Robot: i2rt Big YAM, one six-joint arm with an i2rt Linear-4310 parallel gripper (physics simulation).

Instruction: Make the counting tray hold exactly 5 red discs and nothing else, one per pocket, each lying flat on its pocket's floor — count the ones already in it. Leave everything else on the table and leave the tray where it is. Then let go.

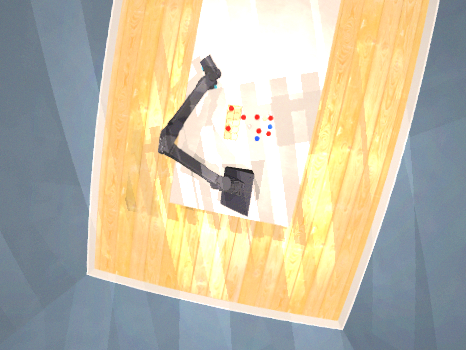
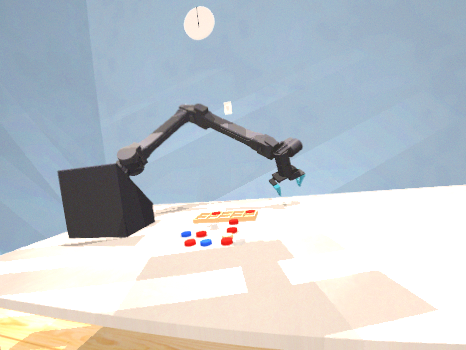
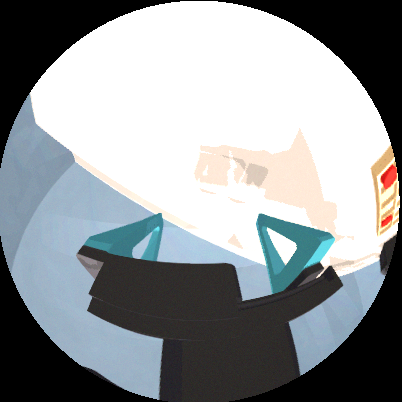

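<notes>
The tan counting tray (image 1: 239,107) (image 2: 225,219) (image 3: 382,162) holds two red discs, one (image 1: 231,108) (image 2: 250,211) (image 3: 389,176) near its end away from the arm's base and one (image 1: 228,128) (image 2: 215,213) (image 3: 386,220) nearer the base. A red disc (image 1: 243,117) (image 2: 233,221) lies on the table close beside the tray. More red discs lie farther out: one (image 1: 257,117) (image 2: 231,230), one (image 1: 270,118) (image 2: 226,241), one (image 1: 258,131) (image 2: 201,234) and one (image 1: 268,133) (image 2: 190,242). My gripper (image 2: 290,190) (image 3: 211,218) is open and empty, above the table beyond the tray's far end.
Two blue discs lie among the loose red ones: one (image 1: 270,126) (image 2: 205,242) and one (image 1: 257,138) (image 2: 186,234). A whitish disc (image 2: 239,242) and a partly hidden tan piece (image 2: 227,237) lie by the nearest red disc. The black base (image 1: 239,192) (image 2: 95,202) stands at the table's near end.
</notes>
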